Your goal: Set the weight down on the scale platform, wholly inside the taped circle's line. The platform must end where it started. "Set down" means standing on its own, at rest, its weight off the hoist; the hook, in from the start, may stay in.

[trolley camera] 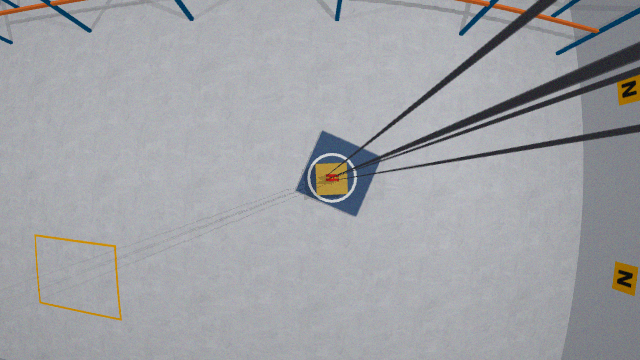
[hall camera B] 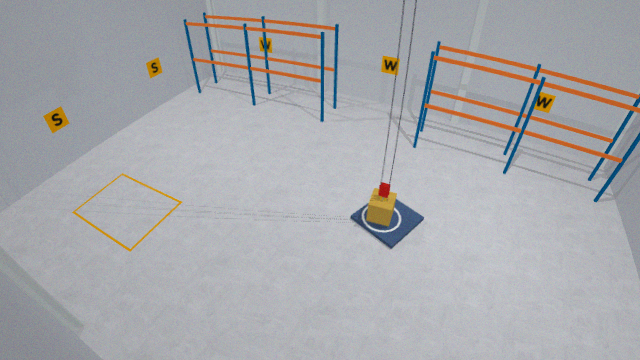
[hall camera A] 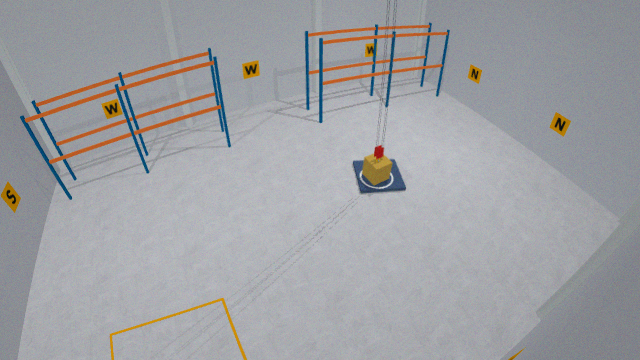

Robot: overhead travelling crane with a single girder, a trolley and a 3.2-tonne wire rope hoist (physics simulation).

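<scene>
The weight, a yellow block (hall camera A: 376, 172) (hall camera B: 381, 214) (trolley camera: 340, 189), is upright over the blue scale platform (hall camera A: 396, 183) (hall camera B: 407, 220) (trolley camera: 355, 204). In the trolley view its outline lies inside the white taped circle (hall camera A: 377, 188) (hall camera B: 382, 231) (trolley camera: 332, 201), with its corners close to the line. In the hall views no gap shows under the weight, but whether it bears fully on the platform is too small to tell. The weight hides the circle's far part there. My red hook block (hall camera A: 379, 152) (hall camera B: 384, 190) (trolley camera: 332, 177) is right above the weight, hook at its top; the ropes look straight.
Two blue and orange racks (hall camera A: 321, 80) (hall camera B: 322, 77) (hall camera A: 125, 120) (hall camera B: 522, 125) stand along the W wall. A yellow outlined rectangle (hall camera A: 166, 317) (hall camera B: 156, 188) (trolley camera: 118, 282) is marked on the floor, away from the platform. Thin rope shadows cross the floor.
</scene>
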